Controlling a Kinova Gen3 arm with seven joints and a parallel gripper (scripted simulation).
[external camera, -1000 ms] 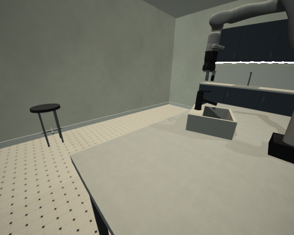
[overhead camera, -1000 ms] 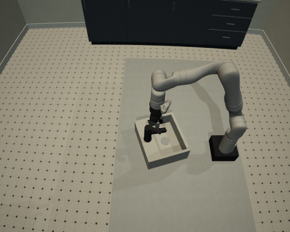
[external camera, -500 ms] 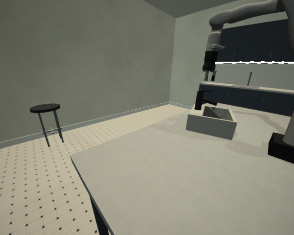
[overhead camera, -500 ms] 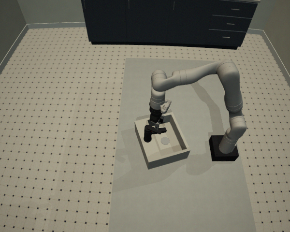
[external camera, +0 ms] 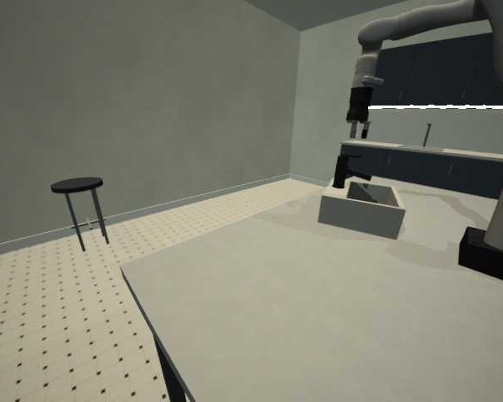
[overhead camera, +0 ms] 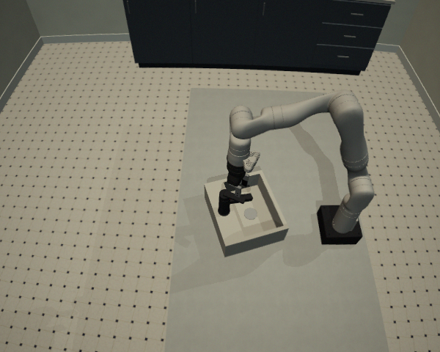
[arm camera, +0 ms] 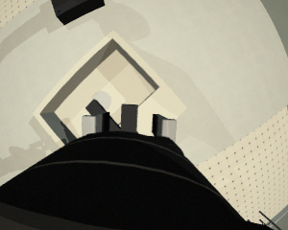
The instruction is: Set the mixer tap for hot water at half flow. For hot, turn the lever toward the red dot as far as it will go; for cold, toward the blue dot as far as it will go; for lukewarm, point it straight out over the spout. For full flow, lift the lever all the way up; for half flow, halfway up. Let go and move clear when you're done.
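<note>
Now: the lever 20 mm ahead of my hand, 10 mm to the right of it and 90 mm below it. Also, from my hand: sink basin 40 mm behind, 80 mm to the right, 320 mm below.
</note>
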